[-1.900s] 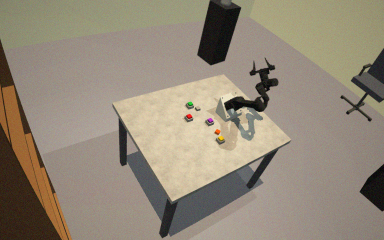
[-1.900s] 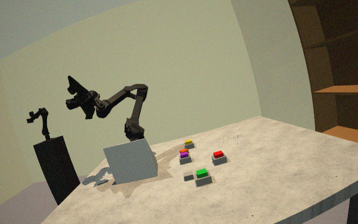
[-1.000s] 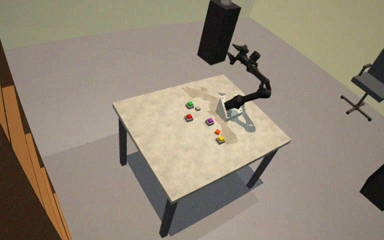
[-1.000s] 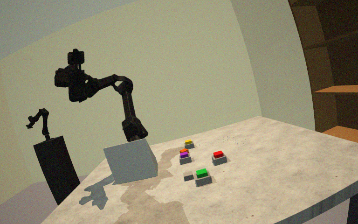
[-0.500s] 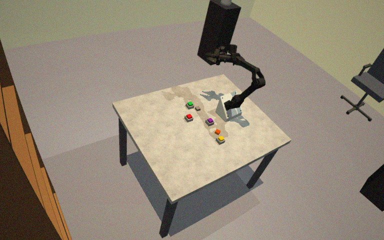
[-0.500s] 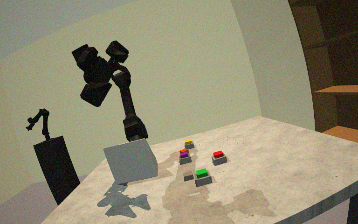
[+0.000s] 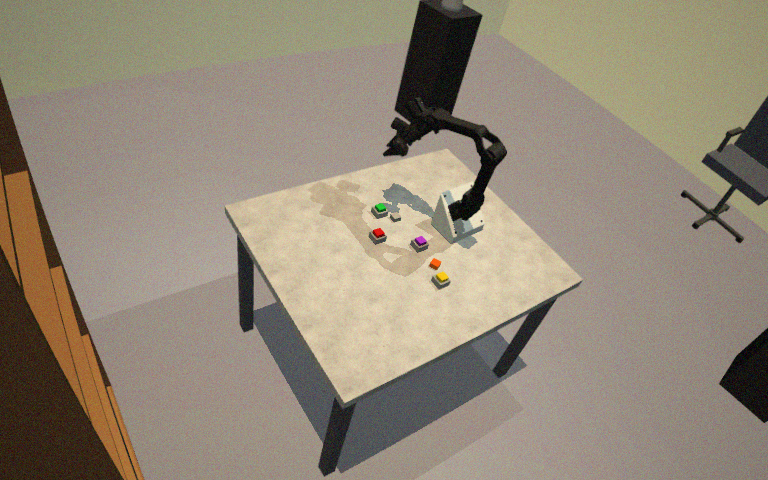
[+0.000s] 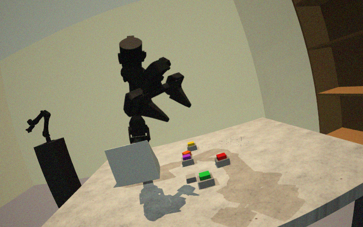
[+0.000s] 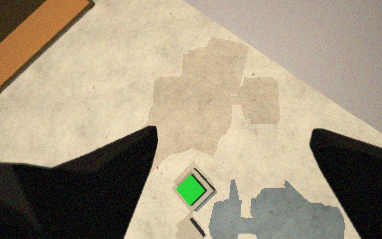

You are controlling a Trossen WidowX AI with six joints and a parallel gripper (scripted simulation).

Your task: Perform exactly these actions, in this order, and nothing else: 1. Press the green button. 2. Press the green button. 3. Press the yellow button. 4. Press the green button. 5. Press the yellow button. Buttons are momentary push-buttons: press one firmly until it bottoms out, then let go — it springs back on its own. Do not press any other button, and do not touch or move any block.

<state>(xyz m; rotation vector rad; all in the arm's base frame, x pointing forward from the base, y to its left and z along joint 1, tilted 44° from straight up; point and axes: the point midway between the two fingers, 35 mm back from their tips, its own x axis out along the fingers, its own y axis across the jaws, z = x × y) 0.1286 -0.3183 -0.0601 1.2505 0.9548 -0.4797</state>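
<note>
My gripper tip is now 21 cm above the green button, 7 cm to the right of it and 4 cm short of it. Also, from my gripper tip: small grey block: 24 cm below, 13 cm to the left; then purple button: 29 cm to the left, 21 cm below, 2 cm ahead; then red button: 21 cm below, 18 cm to the left, 13 cm ahead.
</note>
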